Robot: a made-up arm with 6 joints.
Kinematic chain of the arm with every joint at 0, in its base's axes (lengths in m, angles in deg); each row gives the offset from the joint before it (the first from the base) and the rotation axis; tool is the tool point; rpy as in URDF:
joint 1: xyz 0 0 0.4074 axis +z
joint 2: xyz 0 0 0 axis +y
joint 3: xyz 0.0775 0 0.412 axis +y
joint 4: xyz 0.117 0 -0.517 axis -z
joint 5: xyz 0 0 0 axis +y
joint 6: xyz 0.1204 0 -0.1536 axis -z
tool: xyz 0 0 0 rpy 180 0 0
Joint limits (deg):
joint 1: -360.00..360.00
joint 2: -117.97..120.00
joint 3: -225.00..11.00
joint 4: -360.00..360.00
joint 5: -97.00..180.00
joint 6: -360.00..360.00
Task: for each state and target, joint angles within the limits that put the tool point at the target. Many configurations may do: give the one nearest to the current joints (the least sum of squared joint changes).
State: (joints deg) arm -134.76 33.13 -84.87 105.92 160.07 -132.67
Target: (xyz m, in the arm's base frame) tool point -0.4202 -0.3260 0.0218
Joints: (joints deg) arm -160.27 72.07 -63.33 103.08 157.89 -132.67
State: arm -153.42 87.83 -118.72 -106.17 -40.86 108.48
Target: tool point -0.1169 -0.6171 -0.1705
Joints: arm -117.84 90.90 -105.91 -108.51 -49.21 108.48
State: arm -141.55 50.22 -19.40 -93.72 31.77 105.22
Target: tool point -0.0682 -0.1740 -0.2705
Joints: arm -126.90 79.87 -50.95 -90.39 23.27 105.22
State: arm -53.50 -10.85 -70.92 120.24 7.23 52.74
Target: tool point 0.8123 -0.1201 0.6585
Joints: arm -4.99 6.89 -77.71 121.05 21.06 52.74
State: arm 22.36 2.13 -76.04 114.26 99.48 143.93
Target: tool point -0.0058 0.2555 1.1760
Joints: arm 44.63 -42.11 -76.69 105.98 120.31 143.93
